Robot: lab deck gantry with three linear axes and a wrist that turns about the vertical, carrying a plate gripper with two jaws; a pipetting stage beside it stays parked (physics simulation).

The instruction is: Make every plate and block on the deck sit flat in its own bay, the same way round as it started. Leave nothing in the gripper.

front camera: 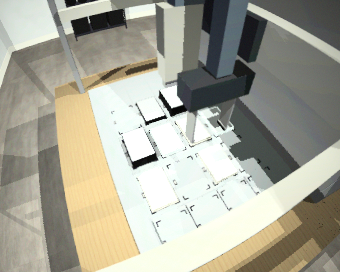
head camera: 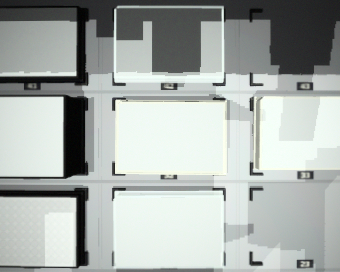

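Pixels of known places: gripper, fingertip midpoint: [front camera: 206, 132]; robot's base at its link origin: [front camera: 112, 112].
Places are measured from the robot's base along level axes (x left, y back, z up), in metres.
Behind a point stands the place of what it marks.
Note:
My gripper [front camera: 208, 135] {x 0.212, y -0.358, z 0.158 m} has its jaws wide apart over the middle of the deck, in line with bay 32; nothing shows held between them. A cream-edged plate [front camera: 187, 127] [head camera: 170, 138] {x 0.255, y -0.230, z 0.016 m} lies flat inside the bay 32 corner marks. A clear-edged plate [head camera: 169, 60] {x 0.343, y -0.228, z 0.014 m} lies in bay 42, and a pale plate [front camera: 167, 139] {x 0.148, y -0.237, z 0.014 m} [head camera: 169, 230] {x 0.152, y -0.229, z 0.014 m} in bay 22. A cream plate [front camera: 218, 163] {x 0.259, y -0.400, z 0.016 m} [head camera: 300, 150] {x 0.242, y -0.376, z 0.015 m} lies in bay 33, another cream plate [front camera: 158, 189] {x 0.045, y -0.399, z 0.014 m} nearer the front camera. A tall black-sided block [front camera: 173, 98] {x 0.248, y -0.077, z 0.042 m} [head camera: 32, 137] {x 0.256, y -0.094, z 0.042 m} stands beside bay 32. The black-edged plate in bay 41 [head camera: 37, 47] {x 0.358, y -0.080, z 0.014 m} is hidden in the front view.
Another tall black-sided block [front camera: 140, 145] {x 0.048, y -0.241, z 0.042 m} and a black-edged plate [front camera: 150, 108] {x 0.150, y -0.065, z 0.015 m} [head camera: 37, 232] {x 0.149, y -0.080, z 0.014 m} sit at the left. The parked pipetting stage [front camera: 171, 45] stands behind the gripper. Corner marks of bay 23 [head camera: 256, 193] {x 0.189, y -0.333, z 0.000 m} and bay 43 [head camera: 256, 78] {x 0.327, y -0.333, z 0.000 m} show. A pale frame beam crosses the front.

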